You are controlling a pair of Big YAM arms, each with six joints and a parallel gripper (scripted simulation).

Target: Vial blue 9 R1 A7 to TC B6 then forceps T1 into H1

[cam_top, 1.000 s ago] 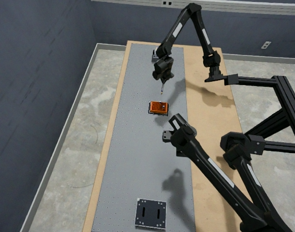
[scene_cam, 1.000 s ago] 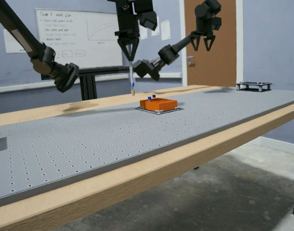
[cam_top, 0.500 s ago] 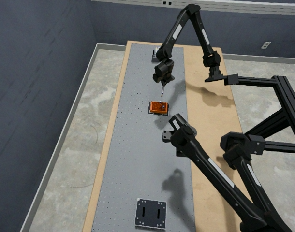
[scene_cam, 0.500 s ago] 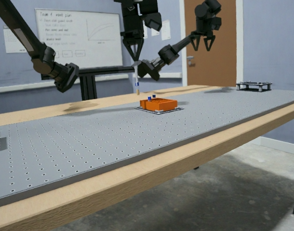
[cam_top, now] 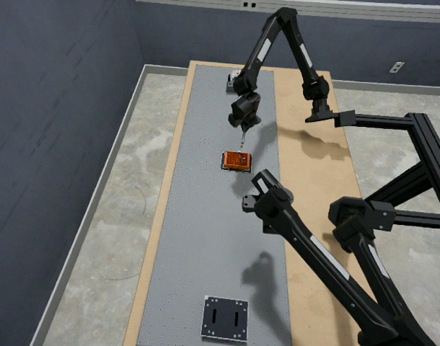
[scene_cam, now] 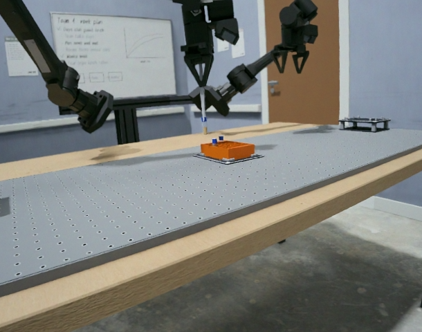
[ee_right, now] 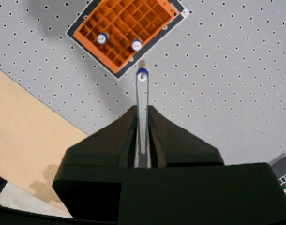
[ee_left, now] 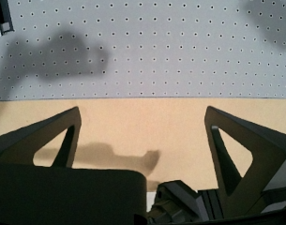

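Right now my right hand is 18 cm above the orange tube carrier, 5 cm to the right of it and 2 cm short of it. Round my right hand: grey holder H1 (51 cm to the right, 18 cm below, 1 cm ahead).
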